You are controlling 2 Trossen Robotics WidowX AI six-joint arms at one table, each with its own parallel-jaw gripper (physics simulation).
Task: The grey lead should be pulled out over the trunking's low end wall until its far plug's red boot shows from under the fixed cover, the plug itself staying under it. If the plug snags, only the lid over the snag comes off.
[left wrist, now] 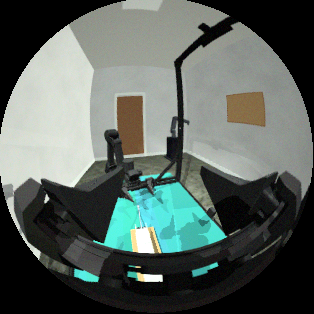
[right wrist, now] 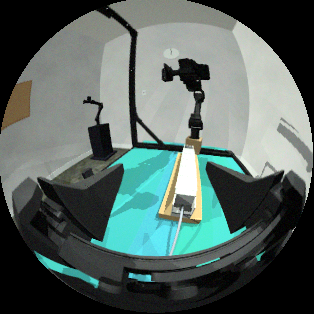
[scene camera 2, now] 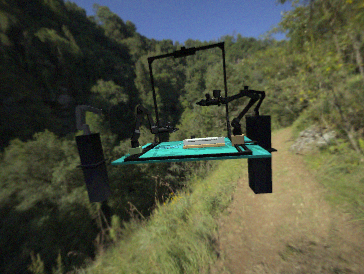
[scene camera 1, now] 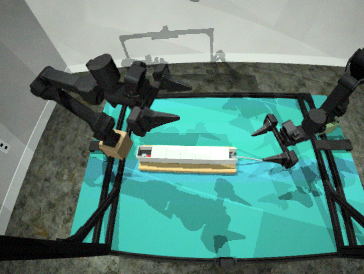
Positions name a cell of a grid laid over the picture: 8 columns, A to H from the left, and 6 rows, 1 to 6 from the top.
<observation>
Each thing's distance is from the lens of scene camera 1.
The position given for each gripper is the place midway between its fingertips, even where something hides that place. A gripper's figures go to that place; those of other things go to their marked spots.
left gripper (scene camera 1: E3): 0.43 m
right gripper (scene camera 1: F4): 0.64 m
</observation>
